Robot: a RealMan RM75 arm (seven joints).
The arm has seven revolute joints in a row. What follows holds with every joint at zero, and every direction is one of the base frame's. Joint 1 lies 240.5 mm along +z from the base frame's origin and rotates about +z. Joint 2 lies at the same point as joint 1 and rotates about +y. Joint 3 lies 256 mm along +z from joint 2 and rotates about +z. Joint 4 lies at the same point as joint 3 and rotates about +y. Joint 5 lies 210 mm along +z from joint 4 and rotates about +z. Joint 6 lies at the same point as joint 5 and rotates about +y. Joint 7 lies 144 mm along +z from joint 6 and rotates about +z. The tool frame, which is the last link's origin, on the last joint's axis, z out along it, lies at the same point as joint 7; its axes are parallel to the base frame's.
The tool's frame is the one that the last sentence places.
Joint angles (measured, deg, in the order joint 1, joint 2, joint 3, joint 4, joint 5, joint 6, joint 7), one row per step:
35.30, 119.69, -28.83, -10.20, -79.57, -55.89, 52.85
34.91, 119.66, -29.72, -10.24, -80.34, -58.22, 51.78
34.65, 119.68, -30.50, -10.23, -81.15, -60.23, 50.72
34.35, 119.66, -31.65, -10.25, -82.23, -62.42, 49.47
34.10, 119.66, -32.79, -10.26, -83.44, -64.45, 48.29
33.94, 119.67, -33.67, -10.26, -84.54, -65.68, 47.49
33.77, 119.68, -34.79, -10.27, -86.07, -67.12, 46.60
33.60, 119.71, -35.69, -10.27, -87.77, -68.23, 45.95
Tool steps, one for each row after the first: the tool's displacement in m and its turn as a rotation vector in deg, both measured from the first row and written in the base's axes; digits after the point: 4 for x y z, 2 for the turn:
-0.0041, -0.0040, -0.0020, -0.77, -0.88, 2.88
-0.0082, -0.0078, -0.0047, -1.57, -1.73, 5.53
-0.0126, -0.0125, -0.0082, -2.75, -2.97, 8.68
-0.0169, -0.0174, -0.0121, -4.07, -4.18, 11.75
-0.0195, -0.0213, -0.0157, -5.28, -5.20, 13.87
-0.0225, -0.0265, -0.0205, -6.98, -6.47, 16.50
-0.0245, -0.0317, -0.0254, -8.76, -7.61, 18.68

